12 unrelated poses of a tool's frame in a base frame.
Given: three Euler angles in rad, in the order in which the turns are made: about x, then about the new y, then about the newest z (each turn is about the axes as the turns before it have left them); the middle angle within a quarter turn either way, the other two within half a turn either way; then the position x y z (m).
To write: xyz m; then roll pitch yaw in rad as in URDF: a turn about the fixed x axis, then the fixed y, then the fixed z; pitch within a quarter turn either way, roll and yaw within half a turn. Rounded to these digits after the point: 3 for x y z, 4 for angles.
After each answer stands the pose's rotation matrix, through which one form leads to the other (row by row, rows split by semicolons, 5 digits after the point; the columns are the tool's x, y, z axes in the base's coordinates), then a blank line. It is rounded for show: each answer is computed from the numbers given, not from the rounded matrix.
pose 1, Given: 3.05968 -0.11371 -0.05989 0.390 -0.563 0.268
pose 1, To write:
0.390 -0.563 0.268 3.0661 0.1181 0.0508
0.99176 0.05947 -0.11347; 0.05039 -0.99542 -0.08129; -0.11778 0.07491 -0.99021

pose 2, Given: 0.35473 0.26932 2.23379 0.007 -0.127 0.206
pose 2, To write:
0.007 -0.127 0.206 -0.0189 -0.4415 2.2866
-0.59329 -0.75974 0.26608; 0.68220 -0.65000 -0.33482; 0.42732 -0.01713 0.90394

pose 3, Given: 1.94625 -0.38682 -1.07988 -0.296 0.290 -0.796
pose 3, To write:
-0.296 0.290 -0.796 2.3912 1.0880 0.3471
0.43660 0.81674 -0.37725; 0.15793 -0.48239 -0.86160; -0.88568 0.31660 -0.33960

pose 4, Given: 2.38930 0.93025 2.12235 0.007 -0.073 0.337
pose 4, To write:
0.007 -0.073 0.337 -2.0419 -0.2788 -1.9026
-0.31317 -0.50901 0.80177; -0.90894 -0.08403 -0.40837; 0.27524 -0.85665 -0.43635

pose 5, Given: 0.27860 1.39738 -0.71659 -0.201 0.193 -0.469
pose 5, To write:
-0.201 0.193 -0.469 -1.1902 1.1078 -1.2752
0.13011 0.11333 0.98500; -0.42723 0.90290 -0.04745; -0.89473 -0.41465 0.16590

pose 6, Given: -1.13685 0.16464 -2.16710 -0.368 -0.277 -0.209
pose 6, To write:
-0.368 -0.277 -0.209 0.8289 -0.9099 -2.6963
-0.55399 0.81623 0.16390; -0.26438 -0.35916 0.89504; 0.78943 0.45252 0.41477

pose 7, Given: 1.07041 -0.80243 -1.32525 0.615 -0.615 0.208
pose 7, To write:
0.615 -0.615 0.208 1.0241 0.8745 -1.3043
0.16894 0.67412 -0.71905; -0.61873 -0.49534 -0.60976; -0.76722 0.54791 0.33342

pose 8, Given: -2.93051 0.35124 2.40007 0.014 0.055 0.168
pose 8, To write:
0.014 0.055 0.168 -3.0626 0.4002 -2.4216
-0.69242 -0.63418 0.34406; -0.60726 0.76976 0.19673; -0.38961 -0.07272 -0.91811

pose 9, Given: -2.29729 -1.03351 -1.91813 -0.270 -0.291 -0.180
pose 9, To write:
-0.270 -0.291 -0.180 -2.4489 -1.1132 1.9761
-0.17421 0.48124 -0.85910; 0.40599 0.82994 0.38258; 0.89712 -0.28214 -0.33997

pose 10, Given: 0.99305 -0.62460 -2.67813 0.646 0.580 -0.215
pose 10, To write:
0.646 0.580 -0.215 -0.9400 0.7210 2.8803
-0.72562 0.36264 -0.58477; 0.19404 -0.70752 -0.67954; -0.66017 -0.60655 0.44303

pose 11, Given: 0.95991 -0.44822 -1.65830 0.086 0.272 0.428
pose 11, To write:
0.086 0.272 0.428 0.3282 0.9931 -1.7155
-0.07876 0.89777 -0.43336; -0.54038 -0.40375 -0.73823; -0.83773 0.17604 0.51693

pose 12, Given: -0.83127 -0.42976 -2.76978 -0.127 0.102 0.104
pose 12, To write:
-0.127 0.102 0.104 0.9114 -0.0068 -2.5811
-0.84695 0.33027 -0.41665; -0.53163 -0.51606 0.67161; 0.00679 0.79032 0.61265

